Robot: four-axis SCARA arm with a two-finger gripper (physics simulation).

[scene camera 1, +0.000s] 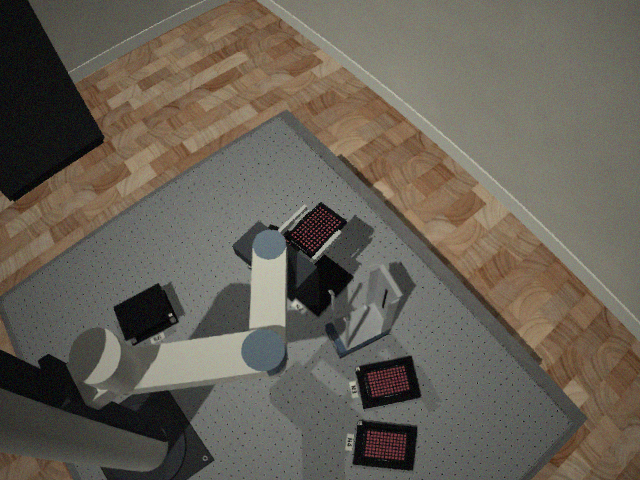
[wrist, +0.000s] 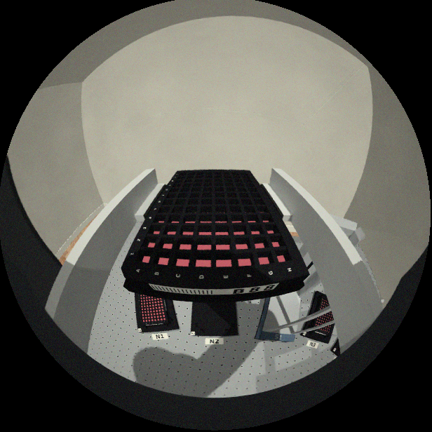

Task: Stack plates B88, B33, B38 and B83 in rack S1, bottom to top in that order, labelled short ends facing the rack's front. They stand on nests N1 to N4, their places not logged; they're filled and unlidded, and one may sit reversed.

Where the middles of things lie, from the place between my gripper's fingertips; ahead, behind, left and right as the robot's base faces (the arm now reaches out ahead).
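Nest N3 (scene camera 1: 366,403) is far below my hand, far to the right of it and a little behind it. As for the nest N2 (scene camera 1: 329,277), I find it 2 cm behind my hand and 35 cm below it.
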